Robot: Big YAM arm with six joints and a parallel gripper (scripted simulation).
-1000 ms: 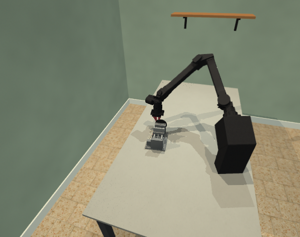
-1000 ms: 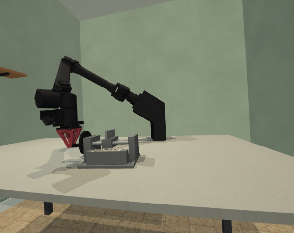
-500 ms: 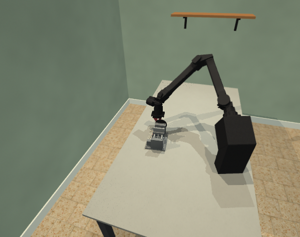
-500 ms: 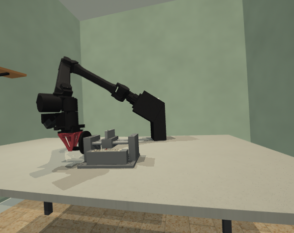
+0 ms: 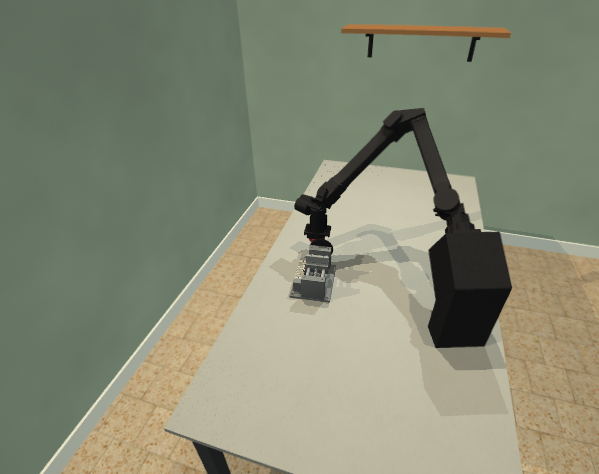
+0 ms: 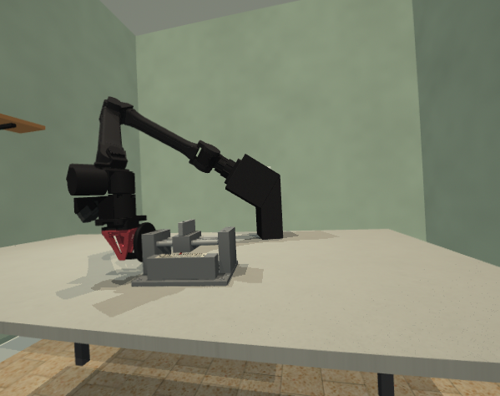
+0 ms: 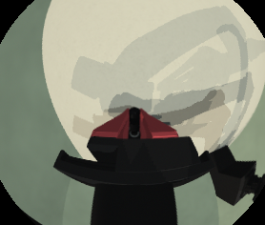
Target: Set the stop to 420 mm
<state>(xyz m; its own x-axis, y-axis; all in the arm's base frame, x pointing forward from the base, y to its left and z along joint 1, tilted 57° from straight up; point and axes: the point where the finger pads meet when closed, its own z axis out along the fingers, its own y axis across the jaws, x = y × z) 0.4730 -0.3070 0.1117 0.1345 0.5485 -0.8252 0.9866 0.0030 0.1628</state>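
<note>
My gripper is now 1 cm short of the sliding stop block, 15 cm to the right of it and 4 cm below it.
</note>
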